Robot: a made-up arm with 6 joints.
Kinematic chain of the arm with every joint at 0, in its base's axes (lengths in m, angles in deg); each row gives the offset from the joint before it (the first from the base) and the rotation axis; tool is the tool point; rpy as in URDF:
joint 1: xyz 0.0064 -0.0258 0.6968 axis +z
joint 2: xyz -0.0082 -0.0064 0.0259 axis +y
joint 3: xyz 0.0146 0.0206 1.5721 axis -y
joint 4: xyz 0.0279 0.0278 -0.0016 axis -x
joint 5: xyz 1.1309 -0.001 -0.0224 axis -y
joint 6: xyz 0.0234 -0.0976 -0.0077 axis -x
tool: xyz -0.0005 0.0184 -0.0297 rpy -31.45 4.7 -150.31
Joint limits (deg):
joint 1: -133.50..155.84
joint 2: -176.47..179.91
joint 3: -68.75..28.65
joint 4: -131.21..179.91
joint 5: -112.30..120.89
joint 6: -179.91..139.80
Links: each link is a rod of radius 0.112 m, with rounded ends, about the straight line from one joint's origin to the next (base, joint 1, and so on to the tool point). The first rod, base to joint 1, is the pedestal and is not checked.
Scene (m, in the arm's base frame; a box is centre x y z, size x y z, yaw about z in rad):
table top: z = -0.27
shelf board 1: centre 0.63 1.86 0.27 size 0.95 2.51 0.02 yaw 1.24
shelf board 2: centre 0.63 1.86 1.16 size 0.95 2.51 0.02 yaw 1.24
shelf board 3: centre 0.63 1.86 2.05 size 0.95 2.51 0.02 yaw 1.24
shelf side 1: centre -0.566 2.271 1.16 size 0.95 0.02 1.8 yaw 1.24
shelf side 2: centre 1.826 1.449 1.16 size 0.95 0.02 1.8 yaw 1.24
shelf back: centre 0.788 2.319 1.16 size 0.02 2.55 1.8 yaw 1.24
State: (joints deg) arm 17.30 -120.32 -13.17 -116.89 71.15 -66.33
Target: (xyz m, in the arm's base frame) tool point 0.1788 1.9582 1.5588
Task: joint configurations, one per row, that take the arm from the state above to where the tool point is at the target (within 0.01 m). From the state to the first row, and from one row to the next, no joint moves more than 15 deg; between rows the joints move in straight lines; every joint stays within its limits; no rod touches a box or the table.
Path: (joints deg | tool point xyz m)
1: 25.43 -105.77 -14.33 -117.09 70.90 -65.95 | -1.3765 -0.6029 1.4797
2: 33.56 -91.21 -15.49 -117.29 70.65 -65.57 | -1.0639 -0.6483 1.8232
3: 41.69 -76.66 -16.65 -117.49 70.40 -65.19 | -0.7145 -0.5698 2.0841
4: 49.83 -62.10 -17.80 -117.69 70.15 -64.81 | -0.3810 -0.3707 2.2475
5: 57.96 -47.55 -18.96 -117.89 69.90 -64.43 | -0.1111 -0.0743 2.3046
6: 66.09 -32.99 -20.12 -118.09 69.64 -64.05 | 0.0610 0.2803 2.2546
7: 74.22 -18.44 -21.28 -118.29 69.39 -63.67 | 0.1183 0.6441 2.1041
8: 82.35 -3.88 -22.44 -118.49 69.14 -63.29 | 0.0644 0.9677 1.8659
9: 90.48 10.67 -23.60 -118.69 68.89 -62.90 | -0.0790 1.2073 1.5588
10: 87.94 18.75 -10.61 -118.98 68.64 -62.50 | -0.0149 1.4808 1.5833
11: 85.39 26.84 2.38 -119.27 68.39 -62.09 | 0.0721 1.7332 1.5828
12: 82.84 34.92 15.37 -119.55 68.15 -61.69 | 0.1788 1.9582 1.5588

